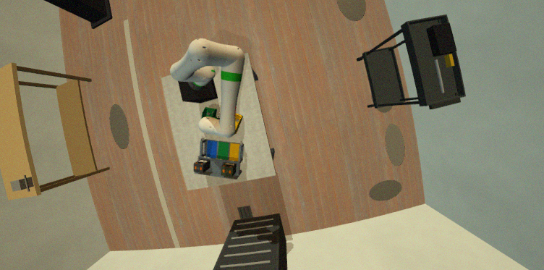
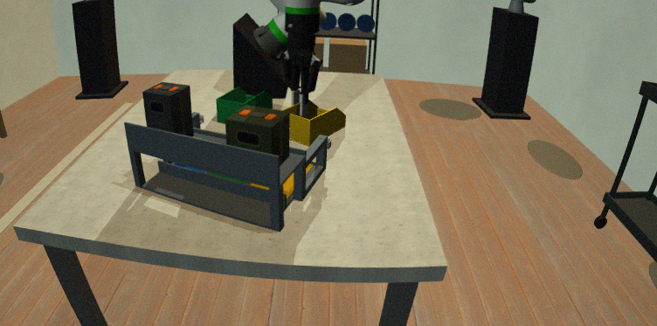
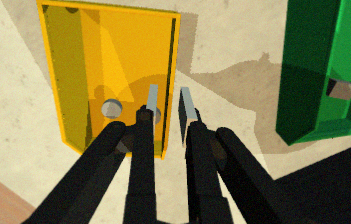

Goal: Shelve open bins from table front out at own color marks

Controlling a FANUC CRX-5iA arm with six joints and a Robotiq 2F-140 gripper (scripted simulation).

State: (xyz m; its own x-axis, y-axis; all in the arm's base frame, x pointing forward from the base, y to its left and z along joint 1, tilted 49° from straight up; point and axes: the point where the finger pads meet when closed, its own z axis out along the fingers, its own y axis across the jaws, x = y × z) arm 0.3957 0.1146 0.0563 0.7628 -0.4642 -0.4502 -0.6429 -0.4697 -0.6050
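Now: the yellow bin 3 cm ahead of my hand, 4 cm to the left of it and 4 cm below it. Also, from my hand: green bin 9 cm behind, 17 cm to the right, 4 cm below.
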